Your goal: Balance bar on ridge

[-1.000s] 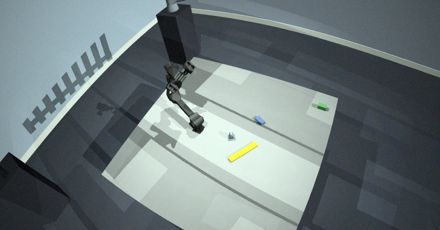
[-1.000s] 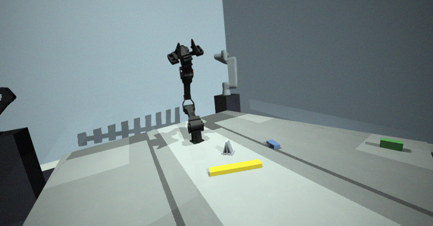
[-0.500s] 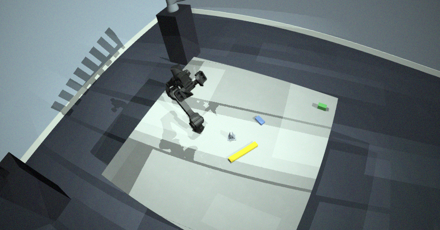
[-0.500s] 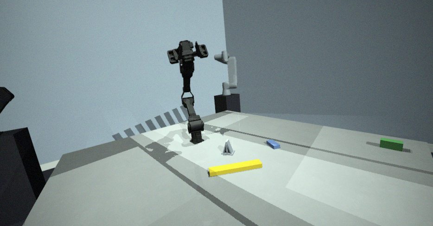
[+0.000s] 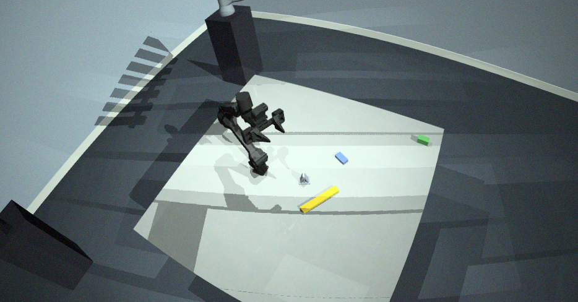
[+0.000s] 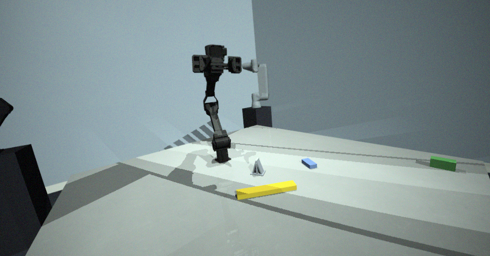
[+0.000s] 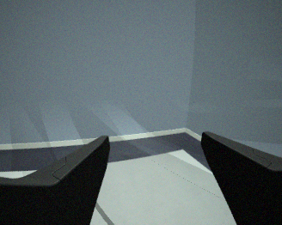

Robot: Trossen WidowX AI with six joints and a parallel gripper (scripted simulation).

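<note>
The yellow bar is 13 cm ahead of my gripper tip, 4 cm to the left of it and 45 cm below it. The rest, counted from my gripper tip: green block 52 cm ahead, 58 cm to the left, 44 cm below; blue block 13 cm ahead, 30 cm to the left, 45 cm below.
</note>
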